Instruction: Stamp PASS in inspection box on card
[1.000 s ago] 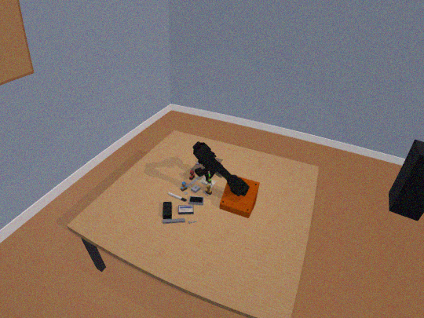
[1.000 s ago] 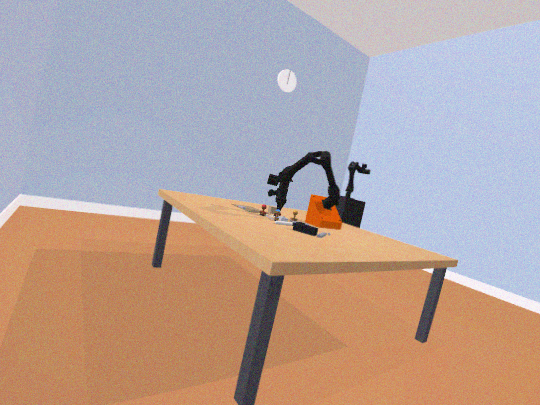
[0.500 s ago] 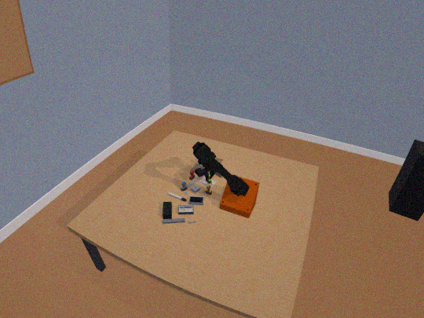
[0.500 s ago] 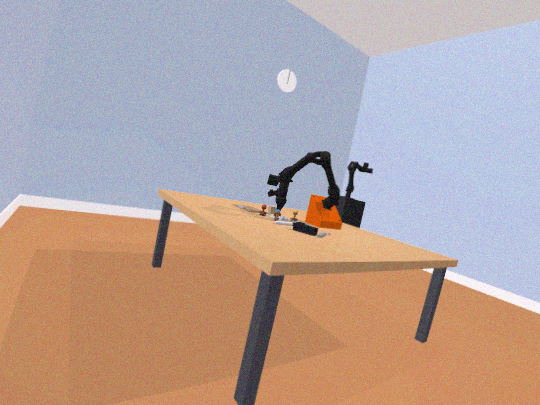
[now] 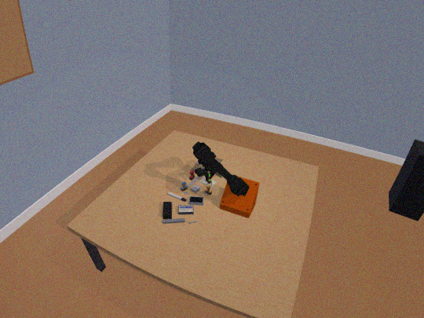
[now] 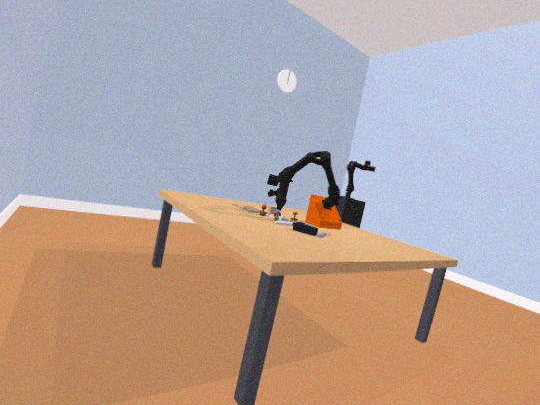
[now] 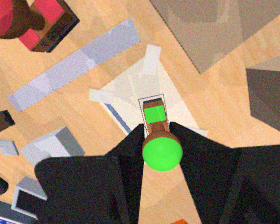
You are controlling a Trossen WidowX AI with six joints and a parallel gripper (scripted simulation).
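The pale card lies 2 cm below my gripper tip. Round my gripper tip: red stamp 11 cm ahead, 3 cm to the left; then long grey bar 8 cm ahead, 5 cm to the left, 2 cm below; then yellow-knobbed stamp 6 cm behind, 10 cm to the left.
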